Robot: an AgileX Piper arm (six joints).
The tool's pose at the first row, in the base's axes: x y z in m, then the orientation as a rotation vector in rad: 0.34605, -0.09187, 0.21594, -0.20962, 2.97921, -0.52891
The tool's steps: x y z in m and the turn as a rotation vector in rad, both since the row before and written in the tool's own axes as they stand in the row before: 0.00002, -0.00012, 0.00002, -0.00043, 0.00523, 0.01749; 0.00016, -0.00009, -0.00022, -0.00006, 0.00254, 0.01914; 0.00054, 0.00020, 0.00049, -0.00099, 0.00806, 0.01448; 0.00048, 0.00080, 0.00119, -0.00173, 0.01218, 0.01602; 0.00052, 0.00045, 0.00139, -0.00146, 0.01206, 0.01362; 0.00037, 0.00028, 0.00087, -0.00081, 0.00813, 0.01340; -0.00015, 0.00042, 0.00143, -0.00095, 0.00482, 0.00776; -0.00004, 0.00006, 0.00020, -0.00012, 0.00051, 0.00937; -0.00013, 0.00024, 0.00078, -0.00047, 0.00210, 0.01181; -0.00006, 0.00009, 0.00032, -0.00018, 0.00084, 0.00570; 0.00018, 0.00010, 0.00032, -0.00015, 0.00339, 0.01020
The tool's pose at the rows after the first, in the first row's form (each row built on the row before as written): 0.34605, -0.09199, 0.21596, -0.18233, 2.98338, -0.52769; 0.34587, -0.09202, 0.21618, -0.15307, 2.98446, -0.52613; 0.34538, -0.09206, 0.21561, -0.12963, 2.99134, -0.52494; 0.34499, -0.09176, 0.21418, -0.10289, 3.00210, -0.52335; 0.34459, -0.09184, 0.21268, -0.07962, 3.01272, -0.52232; 0.34429, -0.09189, 0.21174, -0.05746, 3.01920, -0.52147; 0.34455, -0.09196, 0.21027, -0.04459, 3.02312, -0.52026; 0.34460, -0.09197, 0.21006, -0.03029, 3.02235, -0.51938; 0.34479, -0.09200, 0.20926, -0.01192, 3.02279, -0.51803; 0.34487, -0.09202, 0.20893, -0.00310, 3.02278, -0.51741; 0.34472, -0.09203, 0.20858, 0.01319, 3.02449, -0.51685
